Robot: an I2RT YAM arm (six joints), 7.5 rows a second.
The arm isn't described. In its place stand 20 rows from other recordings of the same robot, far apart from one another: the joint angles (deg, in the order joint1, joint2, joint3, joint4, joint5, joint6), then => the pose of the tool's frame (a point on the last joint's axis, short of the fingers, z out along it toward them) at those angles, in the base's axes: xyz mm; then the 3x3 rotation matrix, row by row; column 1 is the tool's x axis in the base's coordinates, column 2 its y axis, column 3 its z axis.
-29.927, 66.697, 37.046, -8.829, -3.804, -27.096 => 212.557 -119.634 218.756; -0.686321 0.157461 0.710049; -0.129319 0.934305 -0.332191; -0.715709 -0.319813 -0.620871
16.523, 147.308, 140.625, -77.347, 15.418, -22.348 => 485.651 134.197 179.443; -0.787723 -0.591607 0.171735; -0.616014 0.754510 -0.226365; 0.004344 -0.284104 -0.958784
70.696, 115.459, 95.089, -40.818, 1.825, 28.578 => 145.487 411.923 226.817; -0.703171 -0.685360 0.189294; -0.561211 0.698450 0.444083; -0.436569 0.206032 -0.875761
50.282, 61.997, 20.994, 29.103, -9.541, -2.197 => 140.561 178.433 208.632; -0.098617 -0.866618 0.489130; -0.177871 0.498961 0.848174; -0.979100 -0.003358 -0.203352
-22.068, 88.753, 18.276, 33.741, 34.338, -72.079 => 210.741 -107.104 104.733; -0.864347 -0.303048 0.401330; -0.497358 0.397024 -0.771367; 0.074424 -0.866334 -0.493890
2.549, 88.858, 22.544, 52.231, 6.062, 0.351 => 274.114 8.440 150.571; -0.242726 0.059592 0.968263; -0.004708 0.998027 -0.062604; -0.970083 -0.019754 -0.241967
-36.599, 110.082, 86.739, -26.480, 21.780, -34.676 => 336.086 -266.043 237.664; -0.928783 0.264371 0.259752; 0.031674 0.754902 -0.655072; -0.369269 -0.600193 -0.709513
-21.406, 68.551, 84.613, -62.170, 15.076, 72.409 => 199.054 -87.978 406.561; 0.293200 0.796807 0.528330; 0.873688 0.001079 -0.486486; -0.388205 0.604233 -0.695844
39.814, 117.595, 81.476, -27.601, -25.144, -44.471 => 314.925 282.209 156.272; 0.015803 -0.999234 0.035809; -0.812428 0.008044 0.583007; -0.582848 -0.038306 -0.811678
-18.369, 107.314, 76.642, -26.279, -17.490, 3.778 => 381.827 -115.514 201.678; -0.784211 0.197118 0.588352; 0.326620 0.937338 0.121310; -0.527572 0.287300 -0.799454
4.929, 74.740, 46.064, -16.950, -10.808, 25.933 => 268.888 29.890 225.380; -0.734484 0.118039 0.668281; 0.367815 0.896812 0.245847; -0.570303 0.426375 -0.702110
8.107, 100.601, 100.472, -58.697, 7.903, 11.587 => 367.250 47.369 338.959; -0.843690 0.102325 0.526989; 0.080776 0.994687 -0.063817; -0.530719 -0.011274 -0.847473
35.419, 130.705, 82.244, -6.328, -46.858, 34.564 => 356.761 285.591 89.688; -0.967650 -0.230948 -0.101566; -0.212115 0.526748 0.823131; -0.136601 0.818046 -0.558695
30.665, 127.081, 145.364, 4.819, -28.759, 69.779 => 412.535 264.518 499.226; -0.660095 -0.602812 0.448211; 0.564962 -0.005158 0.825101; -0.495068 0.797867 0.343971
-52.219, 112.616, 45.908, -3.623, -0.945, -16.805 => 190.628 -244.966 52.693; -0.779752 0.586457 0.219215; 0.534090 0.805774 -0.255883; -0.326702 -0.082445 -0.941525
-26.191, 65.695, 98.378, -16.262, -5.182, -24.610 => 172.034 -81.034 567.841; 0.079950 0.434591 0.897072; -0.501516 0.795288 -0.340585; -0.861446 -0.422667 0.281538
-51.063, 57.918, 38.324, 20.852, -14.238, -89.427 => 157.136 -180.551 313.932; -0.599242 0.019791 0.800323; -0.800555 -0.009071 -0.599191; -0.004599 -0.999763 0.021280
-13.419, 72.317, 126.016, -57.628, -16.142, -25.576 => 142.796 -23.893 590.585; -0.039884 -0.071052 0.996675; -0.416812 0.907723 0.048031; -0.908117 -0.413510 -0.065819
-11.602, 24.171, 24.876, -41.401, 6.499, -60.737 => 103.328 -25.327 213.295; -0.559874 -0.418446 0.715153; -0.769912 0.581718 -0.262373; -0.306229 -0.697501 -0.647855
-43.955, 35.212, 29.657, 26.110, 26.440, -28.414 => 99.210 -117.674 338.900; -0.216236 0.930867 0.294497; -0.383365 0.196456 -0.902461; -0.897927 -0.308045 0.314381
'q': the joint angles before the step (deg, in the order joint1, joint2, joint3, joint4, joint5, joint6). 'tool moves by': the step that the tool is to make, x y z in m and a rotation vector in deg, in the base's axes. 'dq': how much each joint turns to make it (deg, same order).
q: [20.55, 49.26, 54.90, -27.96, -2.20, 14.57]
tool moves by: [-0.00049, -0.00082, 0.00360, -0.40, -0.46, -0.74]
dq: [-0.02, 0.03, 0.76, -0.44, 0.87, -0.22]
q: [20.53, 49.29, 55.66, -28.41, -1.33, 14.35]
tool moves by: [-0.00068, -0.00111, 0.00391, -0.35, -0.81, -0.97]
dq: [-0.04, -0.10, 0.65, -0.11, 1.09, -0.22]
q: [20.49, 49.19, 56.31, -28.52, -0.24, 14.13]
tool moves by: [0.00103, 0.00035, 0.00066, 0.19, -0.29, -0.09]
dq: [0.00, 0.19, 0.06, 0.46, 0.06, 0.10]
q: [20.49, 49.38, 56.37, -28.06, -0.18, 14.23]
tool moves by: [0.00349, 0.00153, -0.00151, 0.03, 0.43, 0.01]
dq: [0.06, 0.82, 0.03, 0.39, -0.02, 0.18]
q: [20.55, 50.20, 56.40, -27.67, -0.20, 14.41]
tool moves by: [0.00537, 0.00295, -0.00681, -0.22, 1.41, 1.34]
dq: [0.01, 1.22, -0.67, 0.50, -1.34, -0.23]
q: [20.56, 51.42, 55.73, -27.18, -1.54, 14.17]
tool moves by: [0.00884, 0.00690, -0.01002, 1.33, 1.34, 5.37]
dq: [-0.04, 2.02, -1.38, 2.56, -5.65, -0.56]
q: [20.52, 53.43, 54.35, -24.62, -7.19, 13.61]
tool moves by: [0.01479, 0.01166, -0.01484, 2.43, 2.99, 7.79]
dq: [0.17, 4.12, -1.13, 3.27, -8.31, -0.16]
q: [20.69, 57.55, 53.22, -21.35, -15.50, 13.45]
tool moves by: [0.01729, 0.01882, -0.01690, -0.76, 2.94, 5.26]
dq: [2.27, 5.96, 0.23, 2.41, -2.84, -1.08]
